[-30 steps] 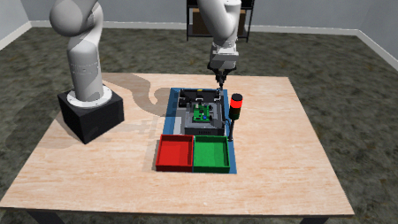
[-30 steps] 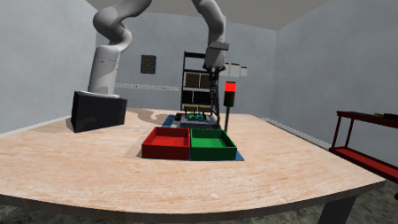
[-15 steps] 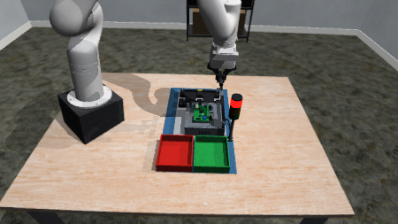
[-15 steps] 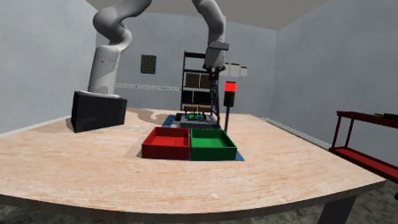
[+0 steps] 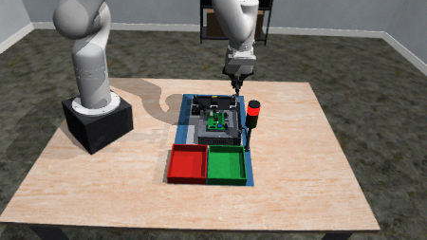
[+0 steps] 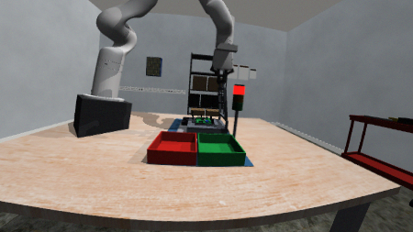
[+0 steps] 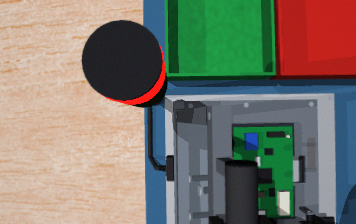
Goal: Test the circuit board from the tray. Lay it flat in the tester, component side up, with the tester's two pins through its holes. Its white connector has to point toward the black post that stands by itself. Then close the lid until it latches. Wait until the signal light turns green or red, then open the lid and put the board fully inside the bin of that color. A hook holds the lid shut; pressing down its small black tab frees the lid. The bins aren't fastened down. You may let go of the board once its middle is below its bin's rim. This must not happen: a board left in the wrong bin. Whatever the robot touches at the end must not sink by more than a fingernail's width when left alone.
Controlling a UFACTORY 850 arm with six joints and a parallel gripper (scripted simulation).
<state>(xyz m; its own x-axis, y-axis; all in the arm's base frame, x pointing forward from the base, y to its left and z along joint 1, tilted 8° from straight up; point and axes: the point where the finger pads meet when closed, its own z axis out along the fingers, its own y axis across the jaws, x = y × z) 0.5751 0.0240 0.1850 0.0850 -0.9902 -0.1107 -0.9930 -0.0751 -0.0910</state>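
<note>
The green circuit board lies 70 mm behind my hand and 200 mm below it. From my hand the other things lie so: dark nest: 70 mm behind, 210 mm below; then clear lid: 10 mm ahead, 90 mm below; then green bin: 10 mm behind, 200 mm to the right, 260 mm below.
</note>
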